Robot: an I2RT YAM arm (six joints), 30 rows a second.
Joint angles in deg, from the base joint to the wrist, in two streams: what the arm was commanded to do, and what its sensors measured. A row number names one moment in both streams.
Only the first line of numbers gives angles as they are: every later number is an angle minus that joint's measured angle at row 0.
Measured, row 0: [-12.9, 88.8, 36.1, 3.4, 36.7, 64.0]
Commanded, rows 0 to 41: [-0.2, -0.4, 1.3, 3.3, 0.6, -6.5]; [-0.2, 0.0, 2.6, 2.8, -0.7, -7.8]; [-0.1, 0.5, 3.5, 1.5, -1.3, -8.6]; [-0.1, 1.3, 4.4, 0.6, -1.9, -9.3]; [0.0, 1.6, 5.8, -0.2, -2.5, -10.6]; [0.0, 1.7, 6.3, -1.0, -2.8, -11.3]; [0.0, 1.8, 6.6, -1.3, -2.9, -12.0]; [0.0, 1.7, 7.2, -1.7, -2.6, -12.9]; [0.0, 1.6, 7.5, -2.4, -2.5, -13.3]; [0.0, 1.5, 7.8, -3.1, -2.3, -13.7]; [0.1, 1.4, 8.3, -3.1, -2.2, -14.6]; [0.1, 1.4, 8.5, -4.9, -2.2, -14.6]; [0.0, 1.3, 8.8, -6.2, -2.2, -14.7]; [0.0, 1.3, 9.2, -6.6, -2.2, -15.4]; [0.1, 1.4, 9.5, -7.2, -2.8, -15.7]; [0.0, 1.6, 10.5, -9.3, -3.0, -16.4]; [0.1, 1.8, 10.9, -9.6, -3.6, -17.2]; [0.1, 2.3, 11.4, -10.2, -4.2, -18.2]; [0.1, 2.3, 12.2, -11.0, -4.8, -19.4]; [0.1, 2.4, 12.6, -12.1, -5.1, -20.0]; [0.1, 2.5, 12.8, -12.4, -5.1, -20.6]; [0.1, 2.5, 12.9, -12.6, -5.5, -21.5]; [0.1, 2.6, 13.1, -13.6, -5.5, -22.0]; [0.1, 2.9, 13.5, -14.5, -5.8, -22.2]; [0.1, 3.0, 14.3, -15.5, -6.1, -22.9]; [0.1, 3.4, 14.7, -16.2, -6.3, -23.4]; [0.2, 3.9, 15.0, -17.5, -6.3, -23.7]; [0.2, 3.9, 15.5, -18.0, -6.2, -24.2]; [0.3, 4.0, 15.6, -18.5, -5.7, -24.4]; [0.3, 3.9, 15.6, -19.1, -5.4, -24.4]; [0.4, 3.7, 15.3, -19.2, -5.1, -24.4]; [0.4, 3.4, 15.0, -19.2, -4.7, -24.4]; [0.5, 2.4, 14.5, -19.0, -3.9, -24.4]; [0.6, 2.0, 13.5, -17.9, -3.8, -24.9]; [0.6, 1.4, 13.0, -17.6, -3.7, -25.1]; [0.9, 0.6, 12.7, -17.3, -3.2, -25.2]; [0.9, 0.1, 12.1, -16.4, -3.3, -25.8]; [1.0, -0.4, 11.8, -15.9, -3.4, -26.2]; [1.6, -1.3, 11.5, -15.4, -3.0, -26.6]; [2.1, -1.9, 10.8, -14.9, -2.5, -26.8]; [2.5, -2.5, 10.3, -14.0, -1.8, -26.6]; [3.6, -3.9, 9.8, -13.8, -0.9, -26.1]
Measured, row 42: [1.3, 1.1, 11.7, -17.6, -4.3, -25.3]
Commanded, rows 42 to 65: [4.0, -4.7, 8.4, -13.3, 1.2, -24.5]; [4.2, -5.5, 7.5, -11.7, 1.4, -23.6]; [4.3, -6.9, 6.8, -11.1, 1.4, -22.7]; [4.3, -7.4, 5.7, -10.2, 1.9, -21.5]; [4.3, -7.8, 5.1, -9.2, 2.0, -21.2]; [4.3, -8.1, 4.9, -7.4, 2.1, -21.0]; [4.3, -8.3, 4.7, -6.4, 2.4, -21.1]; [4.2, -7.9, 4.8, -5.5, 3.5, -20.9]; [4.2, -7.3, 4.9, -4.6, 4.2, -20.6]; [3.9, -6.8, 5.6, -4.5, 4.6, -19.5]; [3.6, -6.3, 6.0, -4.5, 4.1, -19.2]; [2.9, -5.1, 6.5, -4.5, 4.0, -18.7]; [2.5, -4.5, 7.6, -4.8, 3.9, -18.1]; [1.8, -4.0, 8.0, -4.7, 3.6, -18.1]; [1.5, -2.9, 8.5, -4.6, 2.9, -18.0]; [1.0, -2.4, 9.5, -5.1, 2.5, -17.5]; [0.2, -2.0, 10.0, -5.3, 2.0, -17.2]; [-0.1, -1.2, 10.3, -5.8, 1.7, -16.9]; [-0.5, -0.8, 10.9, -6.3, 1.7, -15.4]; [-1.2, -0.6, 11.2, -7.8, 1.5, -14.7]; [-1.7, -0.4, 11.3, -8.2, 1.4, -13.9]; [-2.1, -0.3, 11.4, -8.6, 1.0, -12.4]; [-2.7, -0.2, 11.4, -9.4, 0.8, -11.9]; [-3.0, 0.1, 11.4, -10.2, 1.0, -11.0]
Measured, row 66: [-1.5, -0.4, 9.4, -8.2, 0.8, -15.8]
